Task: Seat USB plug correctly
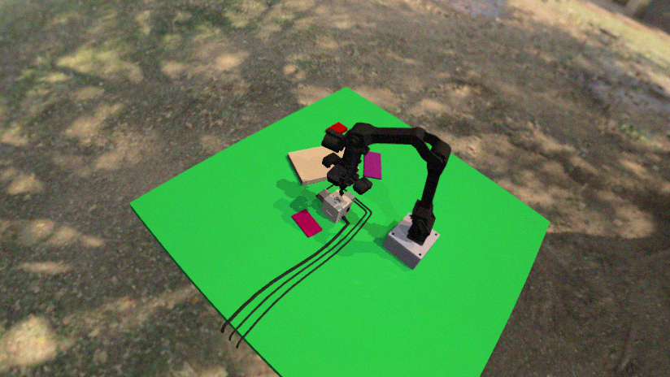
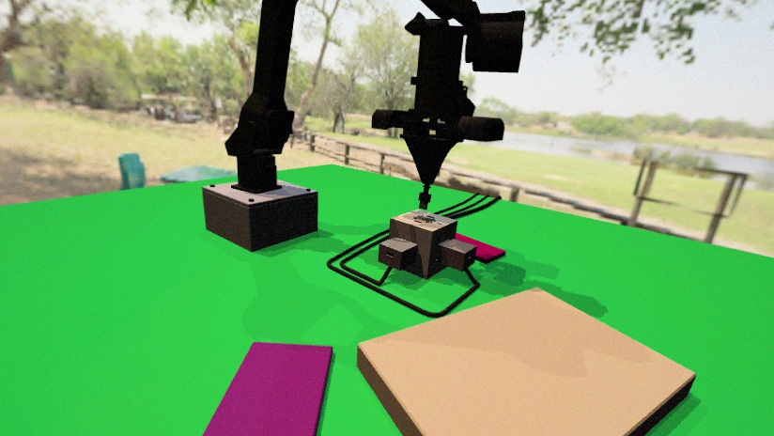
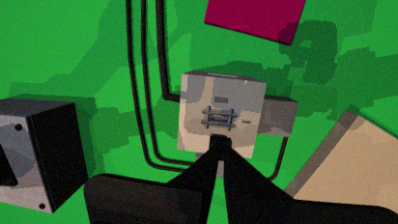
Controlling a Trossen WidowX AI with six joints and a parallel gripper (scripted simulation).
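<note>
Now: gripper tip 6 cm above the socket. The rest, counted from my gripper tip: black USB plug: 2 cm below; then pink card: 13 cm below, 12 cm to the left, 5 cm ahead; then tan slab: 18 cm to the right, 18 cm ahead, 12 cm below.
</note>
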